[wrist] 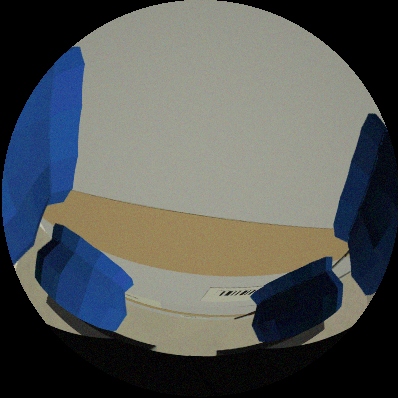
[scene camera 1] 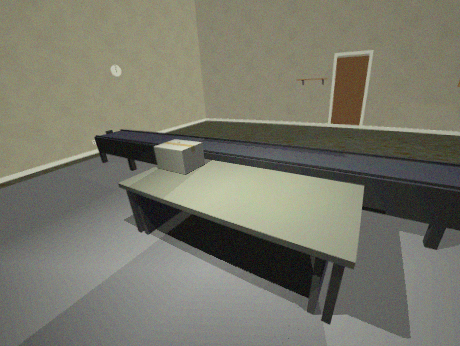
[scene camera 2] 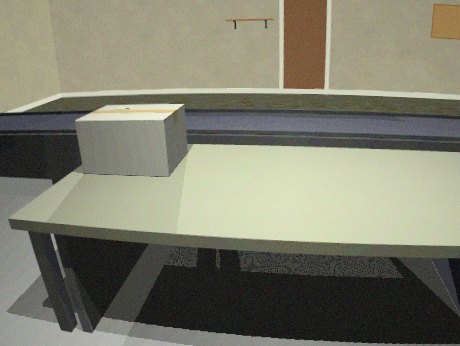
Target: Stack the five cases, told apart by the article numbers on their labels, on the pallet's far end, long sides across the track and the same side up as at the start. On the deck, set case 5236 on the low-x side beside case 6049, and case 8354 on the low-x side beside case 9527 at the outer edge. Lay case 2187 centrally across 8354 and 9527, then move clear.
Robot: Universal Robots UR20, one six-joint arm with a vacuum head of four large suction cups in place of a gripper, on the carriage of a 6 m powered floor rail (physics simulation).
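Frame: origin at the arm's base, x ahead, y left, z up, level; millimetres.
Seen in the pictures: hand at its tool point: [wrist: 206, 220].
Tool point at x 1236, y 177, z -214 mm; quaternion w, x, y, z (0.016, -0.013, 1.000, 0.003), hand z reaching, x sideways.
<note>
A point is followed by its place in that frame.
My suction gripper [wrist: 202, 222] @[x 1236, y 177, z -214 mm] shows in the wrist view as four blue cups. They sit on the top of a pale grey case [wrist: 210, 115] with a wide tan tape strip, and the gripper holds this case. A barcode label [wrist: 217, 294] @[x 1211, y 246, z -192 mm] shows near its edge, partly behind a cup; its article number cannot be read. Another white case [scene camera 1: 180, 159] @[x 910, y -3490, z 102 mm] [scene camera 2: 125, 147] @[x 910, y -3624, z 77 mm] with orange tape on top stands upright at the back left of the table [scene camera 1: 270, 200] @[x 981, y -2626, z -40 mm] [scene camera 2: 310, 195] @[x 1018, y -2935, z -40 mm]; its number is not readable. The gripper and the pallet do not show in either scene view.
A long dark conveyor [scene camera 1: 305, 156] [scene camera 2: 280, 123] runs behind the table. In the wrist view a thin pale edge with a tan line [wrist: 190, 315] @[x 1205, y 527, z -201 mm] lies just beyond the held case; what it belongs to is unclear. A brown door [scene camera 1: 350, 90] [scene camera 2: 305, 45] is in the back wall.
</note>
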